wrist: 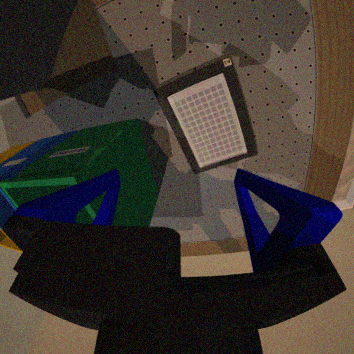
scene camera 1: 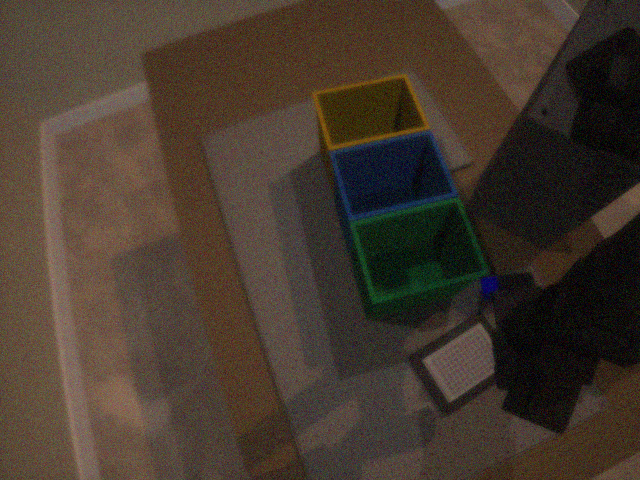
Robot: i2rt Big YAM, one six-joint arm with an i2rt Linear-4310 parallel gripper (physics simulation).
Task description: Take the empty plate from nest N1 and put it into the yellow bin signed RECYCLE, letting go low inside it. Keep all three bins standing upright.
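Seen in the pictures: gripper, fingertip midpoint: (wrist: 176, 175) (scene camera 1: 493, 331); arm's base at its link origin: (scene camera 1: 617, 86).
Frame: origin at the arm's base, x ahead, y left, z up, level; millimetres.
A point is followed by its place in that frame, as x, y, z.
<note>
The white plate (scene camera 1: 460, 362) @[211, 276, -334] (wrist: 209, 120) @[192, 276, -333] with a grid of wells lies in its dark nest (scene camera 1: 430, 384) @[270, 300, -347] (wrist: 245, 118) @[195, 333, -347]; a small tag sits on the nest's corner in the wrist view. The yellow bin (scene camera 1: 369, 111) @[257, -223, -258] stands upright at the far end of the row of bins; a part of it shows at the left edge of the wrist view. My gripper (wrist: 176, 175) @[193, 243, -196] is open and empty, above the table with its fingers apart, short of the plate in the wrist view. In the scene view one blue fingertip shows near the green bin's corner, and the arm covers the nest's right side.
The blue bin (scene camera 1: 395, 173) @[237, -91, -292] and the green bin (scene camera 1: 418, 253) @[222, 58, -357] (wrist: 122, 165) @[220, 159, -264] stand upright in line with the yellow one, the green one nearest the nest. The green bin is behind the left finger in the wrist view. A large dark panel (scene camera 1: 547, 180) @[31, 38, -170] stands at the right.
</note>
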